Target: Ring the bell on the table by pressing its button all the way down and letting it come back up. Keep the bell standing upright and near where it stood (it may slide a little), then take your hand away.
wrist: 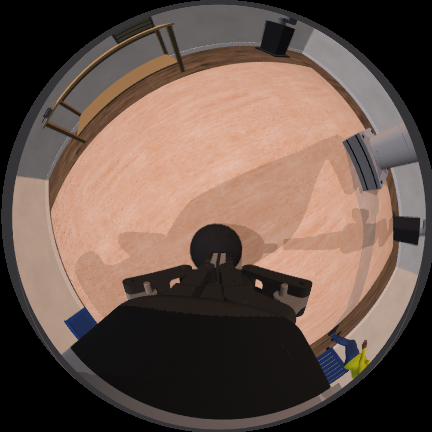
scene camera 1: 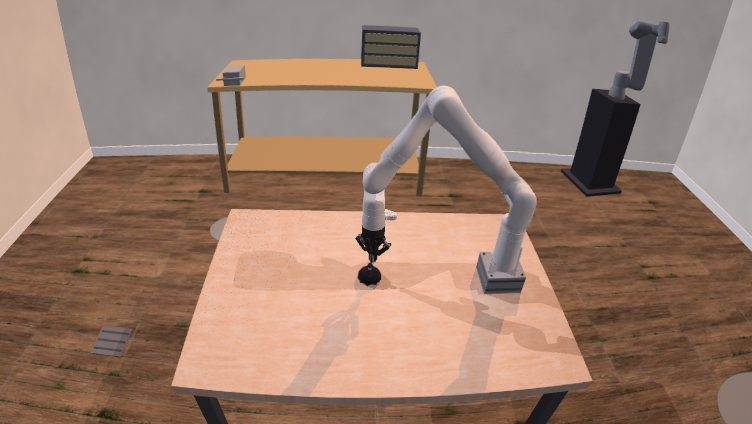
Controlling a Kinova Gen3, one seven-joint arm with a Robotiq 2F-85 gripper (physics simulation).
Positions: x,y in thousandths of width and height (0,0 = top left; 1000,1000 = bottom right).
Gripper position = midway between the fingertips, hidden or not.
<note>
In view: the gripper (wrist: 508,603) and a black bell (wrist: 499,550).
</note>
